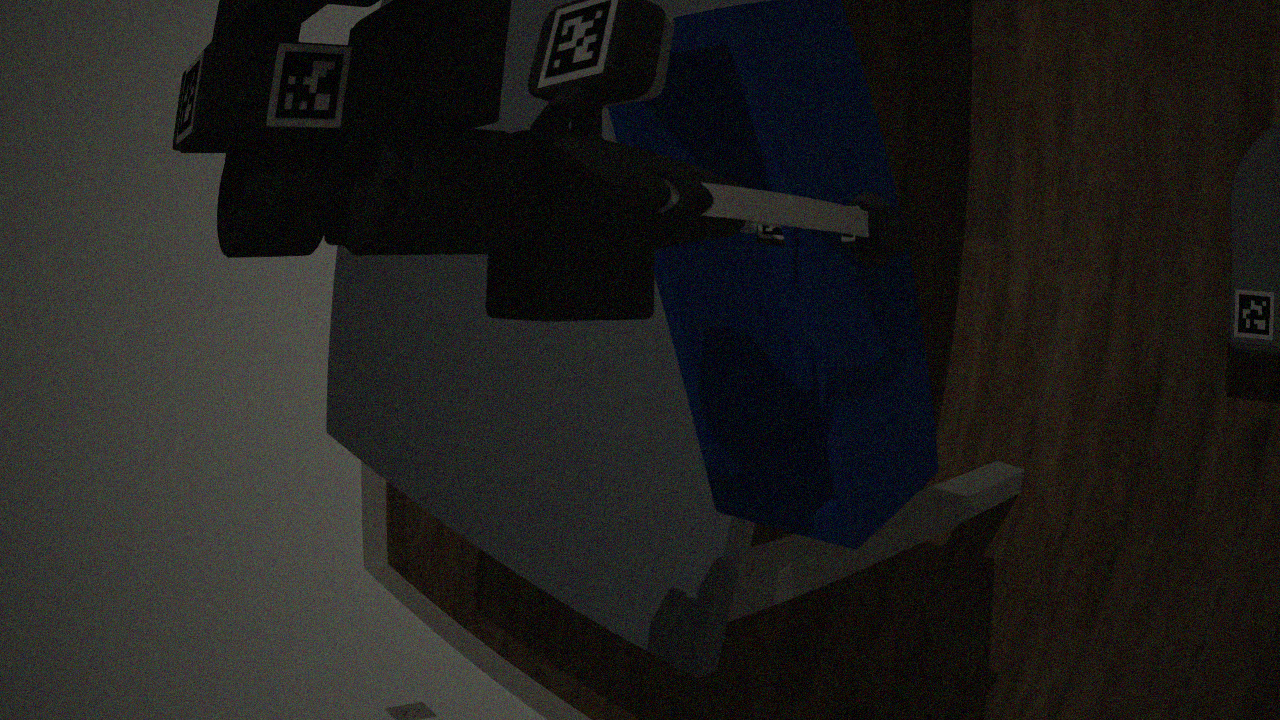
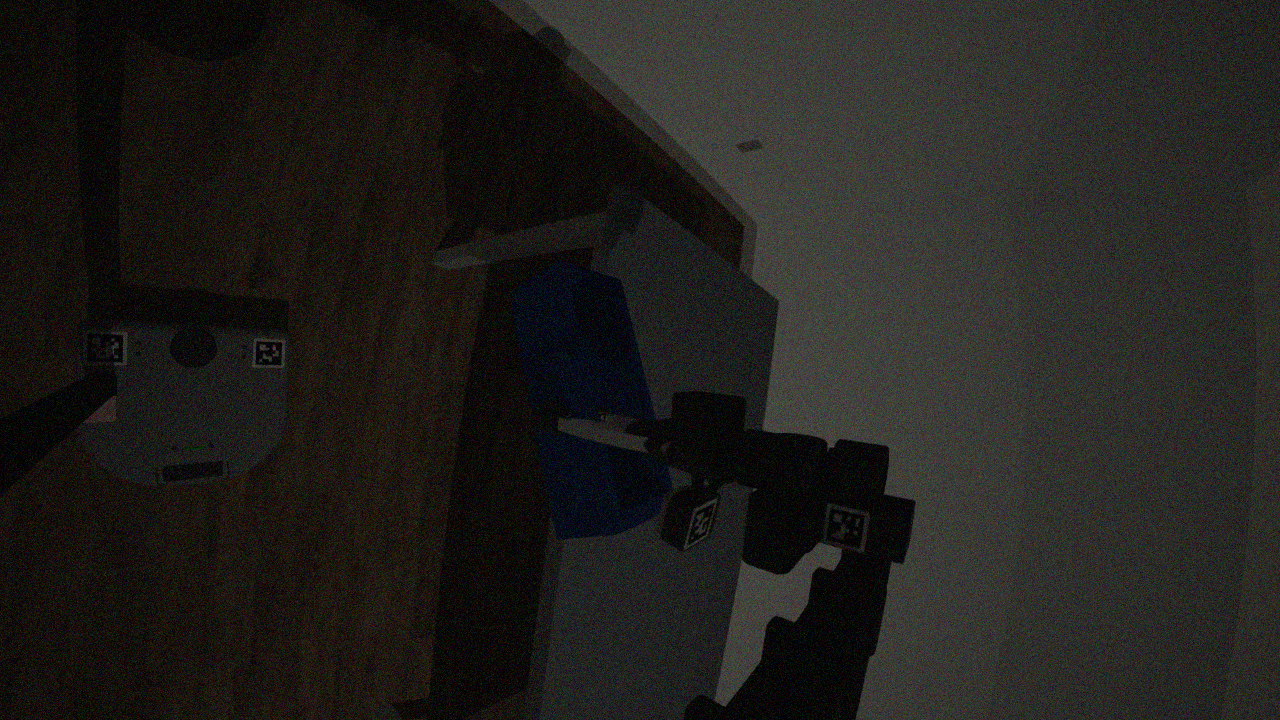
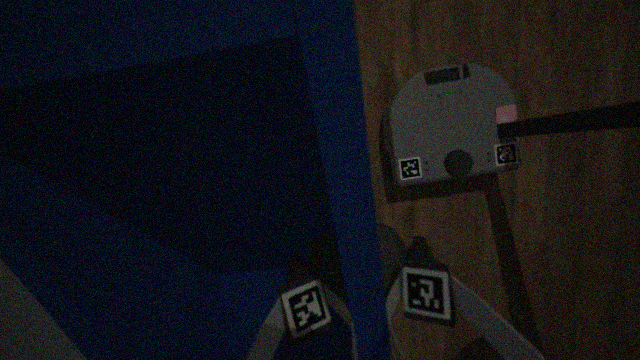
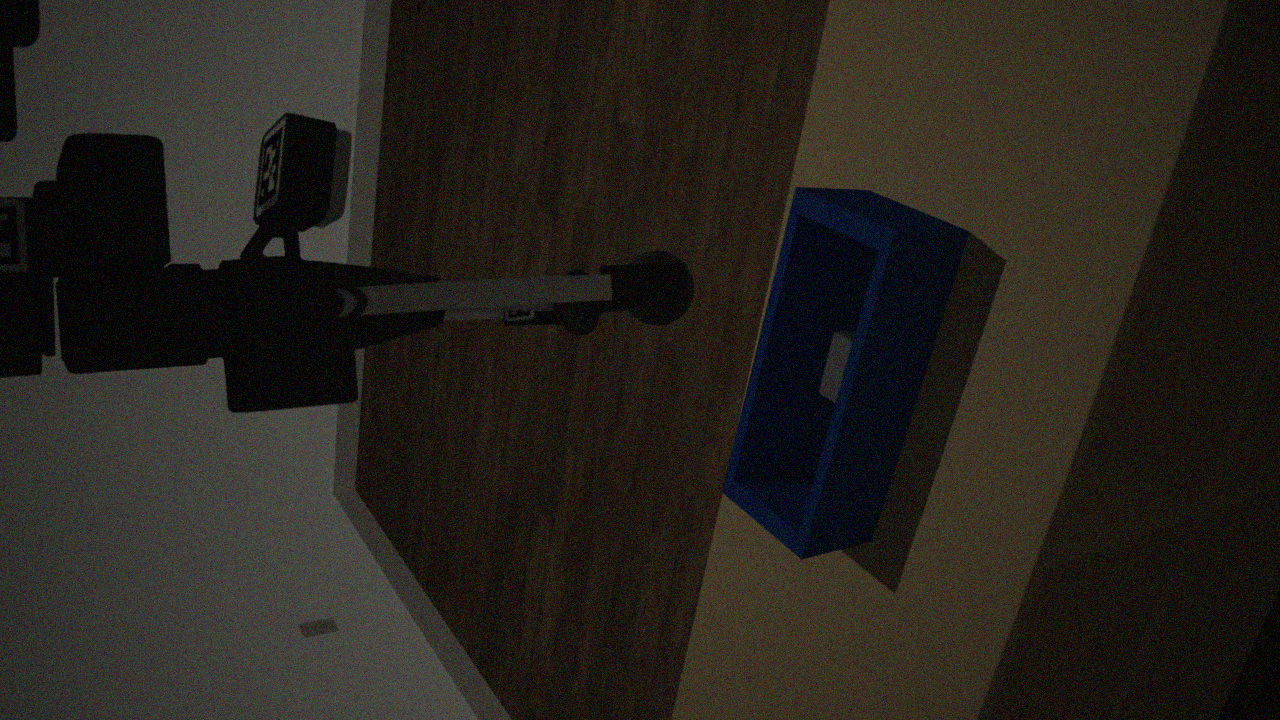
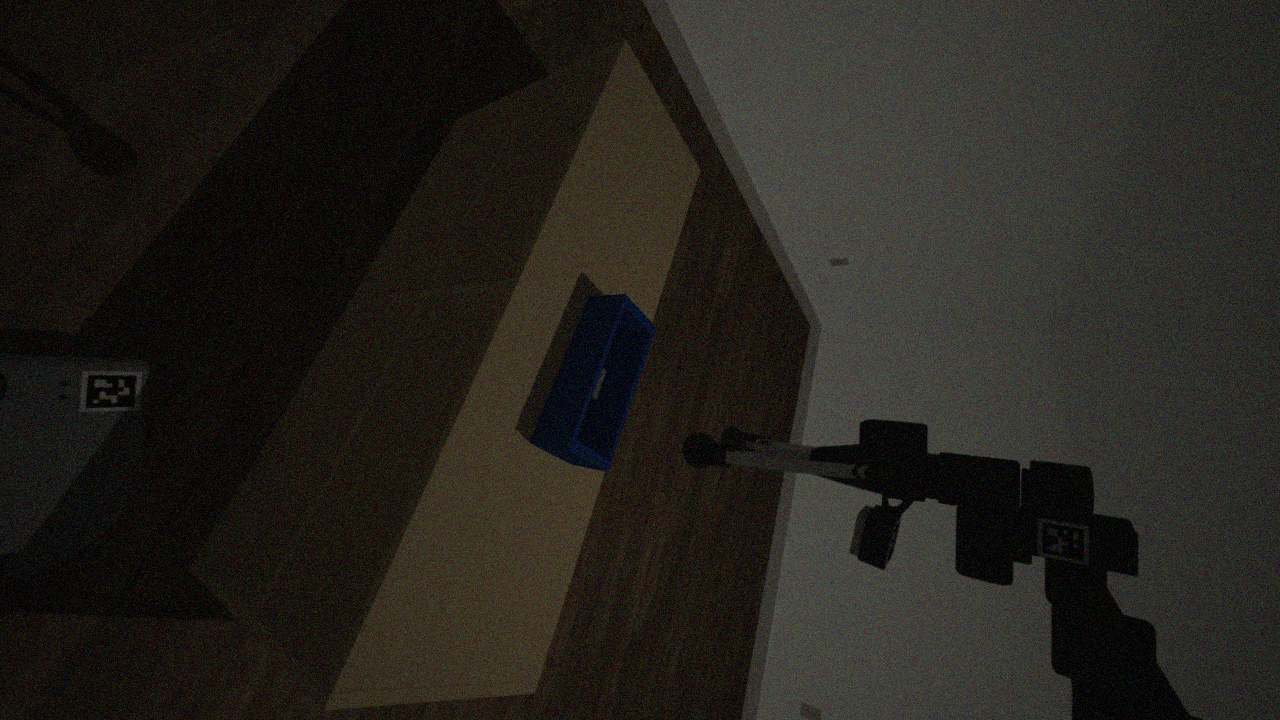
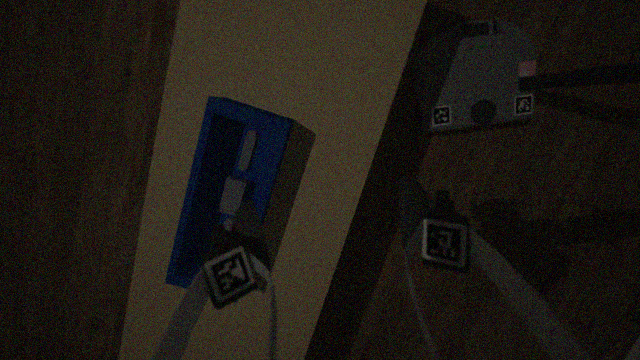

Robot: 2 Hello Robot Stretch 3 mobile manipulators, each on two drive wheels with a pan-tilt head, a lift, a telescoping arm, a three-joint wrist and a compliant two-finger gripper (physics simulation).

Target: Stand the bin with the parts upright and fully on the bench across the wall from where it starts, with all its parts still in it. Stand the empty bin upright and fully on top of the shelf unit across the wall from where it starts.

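Observation:
The empty blue bin [image 1: 859, 358] [image 2: 581, 358] [image 3: 345, 150] hangs at the front edge of the grey-topped unit [image 1: 501, 429] [image 2: 644, 617], partly past it, opening up. The r1 gripper [image 1: 872, 222] [image 2: 547, 420] [image 3: 357, 260] is shut on its long front wall, one finger inside and one outside. The blue bin with parts [image 4: 886, 385] [image 5: 572, 385] [image 6: 270, 150] stands upright on the tan top [image 4: 984, 116] [image 5: 465, 537] [image 6: 300, 60]. A pale block [image 4: 836, 365] [image 5: 598, 383] [image 6: 232, 195] and smaller parts lie inside. The r2 gripper [image 4: 622, 300] [image 5: 720, 445] [image 6: 332, 225] is open, apart from that bin.
A narrow grey bar [image 1: 975, 483] [image 2: 528, 241], perhaps a wall's top, runs out beside the grey-topped unit, close to the held bin's end. The r1 base [image 2: 205, 411] [image 3: 450, 125] stands on the wooden floor. The r2 base [image 5: 53, 447] [image 6: 490, 70] stands before the tan-topped unit.

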